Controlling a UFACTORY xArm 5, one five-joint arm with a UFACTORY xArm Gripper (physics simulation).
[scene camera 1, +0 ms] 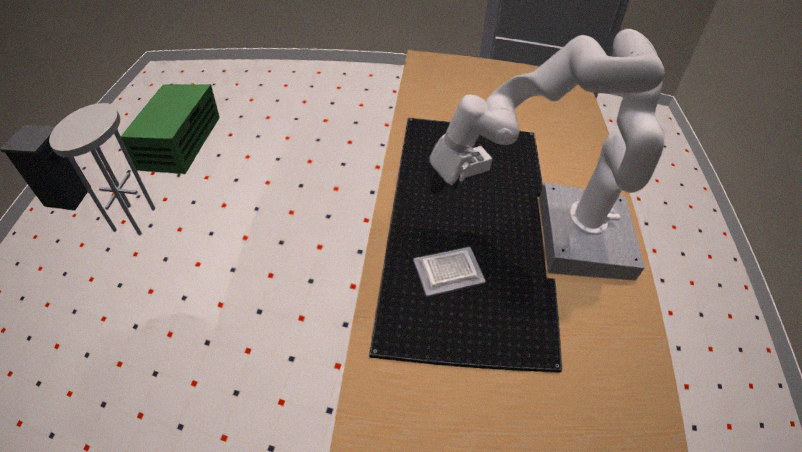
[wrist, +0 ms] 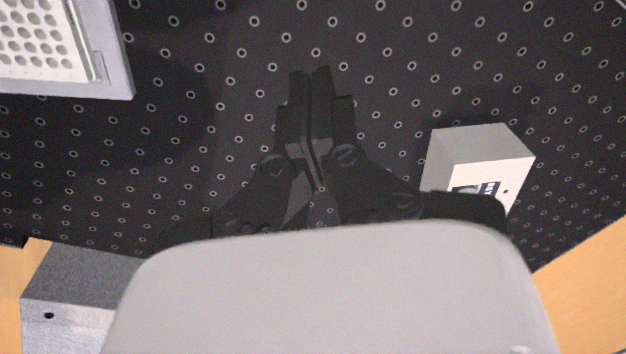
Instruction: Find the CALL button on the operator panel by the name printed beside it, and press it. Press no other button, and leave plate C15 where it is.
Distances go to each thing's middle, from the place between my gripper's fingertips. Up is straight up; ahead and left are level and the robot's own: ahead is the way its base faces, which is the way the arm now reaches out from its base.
Scene:
My gripper is now 120 mm past the operator panel [wrist: 490, 157], 220 mm to the left of it and 100 mm above it.

